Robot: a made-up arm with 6 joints. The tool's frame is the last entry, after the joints. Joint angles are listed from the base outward. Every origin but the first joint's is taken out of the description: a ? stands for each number. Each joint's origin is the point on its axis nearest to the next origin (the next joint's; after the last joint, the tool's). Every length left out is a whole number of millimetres.
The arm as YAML. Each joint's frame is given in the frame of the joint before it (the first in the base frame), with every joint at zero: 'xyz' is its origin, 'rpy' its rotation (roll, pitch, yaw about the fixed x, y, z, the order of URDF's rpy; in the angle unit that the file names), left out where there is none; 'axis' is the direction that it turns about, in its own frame. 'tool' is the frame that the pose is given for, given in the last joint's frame.
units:
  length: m
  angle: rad
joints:
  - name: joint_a
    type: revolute
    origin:
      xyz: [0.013, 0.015, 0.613]
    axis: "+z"
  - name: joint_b
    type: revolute
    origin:
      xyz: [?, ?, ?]
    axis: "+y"
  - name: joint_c
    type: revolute
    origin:
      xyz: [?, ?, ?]
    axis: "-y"
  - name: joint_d
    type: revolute
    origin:
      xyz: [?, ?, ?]
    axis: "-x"
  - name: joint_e
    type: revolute
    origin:
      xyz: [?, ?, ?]
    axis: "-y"
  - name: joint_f
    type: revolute
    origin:
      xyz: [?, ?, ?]
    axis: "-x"
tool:
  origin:
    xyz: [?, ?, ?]
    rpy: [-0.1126, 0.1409, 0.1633]
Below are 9 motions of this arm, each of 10 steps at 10 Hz.
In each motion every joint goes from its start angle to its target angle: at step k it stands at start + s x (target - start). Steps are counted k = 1, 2, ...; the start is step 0. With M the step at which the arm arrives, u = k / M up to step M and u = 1 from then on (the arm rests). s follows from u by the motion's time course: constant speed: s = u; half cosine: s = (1 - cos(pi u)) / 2; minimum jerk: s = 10 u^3 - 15 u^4 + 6 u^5.
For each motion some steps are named. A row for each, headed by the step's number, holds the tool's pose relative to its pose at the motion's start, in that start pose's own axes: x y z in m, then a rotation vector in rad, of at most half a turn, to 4 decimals.
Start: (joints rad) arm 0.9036 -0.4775 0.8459 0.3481 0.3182 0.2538
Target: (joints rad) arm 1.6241 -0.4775 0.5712 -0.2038 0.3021 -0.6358
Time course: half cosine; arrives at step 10
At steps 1, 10:
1: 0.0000 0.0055 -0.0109 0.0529 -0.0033 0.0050
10: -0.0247 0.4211 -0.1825 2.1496 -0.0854 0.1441

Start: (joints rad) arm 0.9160 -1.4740 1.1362 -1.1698 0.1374 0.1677
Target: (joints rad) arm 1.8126 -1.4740 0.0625 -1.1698 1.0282 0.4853
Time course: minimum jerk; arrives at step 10
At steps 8, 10:
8: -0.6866 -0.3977 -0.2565 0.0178 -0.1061 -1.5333
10: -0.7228 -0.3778 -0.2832 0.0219 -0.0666 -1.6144

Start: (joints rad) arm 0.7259 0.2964 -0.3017 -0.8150 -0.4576 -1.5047
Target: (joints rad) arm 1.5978 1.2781 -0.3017 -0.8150 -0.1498 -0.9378
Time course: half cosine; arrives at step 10
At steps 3, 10:
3: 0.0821 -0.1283 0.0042 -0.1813 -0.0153 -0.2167
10: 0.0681 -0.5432 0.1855 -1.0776 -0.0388 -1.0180

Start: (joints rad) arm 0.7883 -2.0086 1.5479 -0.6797 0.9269 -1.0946
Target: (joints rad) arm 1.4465 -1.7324 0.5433 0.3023 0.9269 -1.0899
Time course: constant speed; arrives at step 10
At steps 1, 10:
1: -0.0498 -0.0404 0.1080 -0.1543 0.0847 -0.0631
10: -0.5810 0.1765 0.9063 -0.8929 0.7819 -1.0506

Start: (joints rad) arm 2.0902 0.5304 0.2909 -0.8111 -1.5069 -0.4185
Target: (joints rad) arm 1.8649 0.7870 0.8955 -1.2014 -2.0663 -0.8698
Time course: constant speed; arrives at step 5
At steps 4, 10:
4: -0.1692 0.0708 0.0592 0.1978 0.2250 0.2295
10: -0.2160 0.0854 0.0650 0.2188 0.2865 0.2443

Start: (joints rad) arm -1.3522 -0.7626 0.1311 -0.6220 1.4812 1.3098
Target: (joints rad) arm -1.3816 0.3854 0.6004 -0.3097 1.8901 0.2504
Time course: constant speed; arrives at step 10
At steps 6, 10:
6: -0.1850 0.1815 -0.2943 0.3672 -0.2086 0.2290
10: -0.3724 0.2064 -0.5151 0.6687 -0.2827 0.4622

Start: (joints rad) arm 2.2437 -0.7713 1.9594 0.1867 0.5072 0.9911
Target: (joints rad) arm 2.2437 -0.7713 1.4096 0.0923 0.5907 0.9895
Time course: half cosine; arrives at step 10
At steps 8, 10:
8: -0.1721 0.3011 -0.0859 0.0912 0.1498 0.3941
10: -0.1992 0.3269 -0.0929 0.0997 0.1682 0.4349

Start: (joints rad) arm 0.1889 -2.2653 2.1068 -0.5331 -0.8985 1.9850
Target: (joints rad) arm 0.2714 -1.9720 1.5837 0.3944 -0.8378 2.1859
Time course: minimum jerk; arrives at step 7
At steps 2, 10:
2: 0.0451 0.0635 -0.0128 -0.0788 0.0908 0.1496
10: 0.2371 0.4816 -0.0127 -0.7789 0.2966 1.0234

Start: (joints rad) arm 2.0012 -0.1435 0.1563 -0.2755 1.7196 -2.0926
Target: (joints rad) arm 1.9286 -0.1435 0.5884 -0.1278 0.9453 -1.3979
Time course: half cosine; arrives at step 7
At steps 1, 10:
1: 0.0156 -0.0062 0.0023 -0.0277 0.0065 -0.0221
10: 0.3406 -0.0542 0.0079 -0.6174 0.2863 -0.4316

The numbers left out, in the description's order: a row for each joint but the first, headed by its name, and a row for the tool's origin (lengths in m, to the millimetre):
joint_b: -0.003 0.008 0.0
joint_c: -0.025 0.0 0.41
joint_d: 0.724 0.0 -0.005
joint_e: 0.0 -0.205 -0.012
joint_f: -0.026 0.0 0.012
tool: 0.0 -0.028 0.002

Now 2 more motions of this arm.
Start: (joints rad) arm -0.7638 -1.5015 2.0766 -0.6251 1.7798 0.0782
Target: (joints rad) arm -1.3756 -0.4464 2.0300 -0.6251 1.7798 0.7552
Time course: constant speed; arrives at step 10
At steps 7, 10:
7: -0.7146 -0.0714 0.6026 -0.4249 0.8867 0.3145
10: -0.7978 -0.1925 0.9474 -0.5626 1.1466 0.6591

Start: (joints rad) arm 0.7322 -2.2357 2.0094 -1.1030 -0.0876 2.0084
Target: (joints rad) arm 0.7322 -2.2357 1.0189 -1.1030 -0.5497 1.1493
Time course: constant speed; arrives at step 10
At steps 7, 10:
7: -0.1462 0.4132 -0.2451 0.6842 0.3095 0.8629
10: -0.3066 0.5528 -0.3167 1.0170 0.5924 1.1558

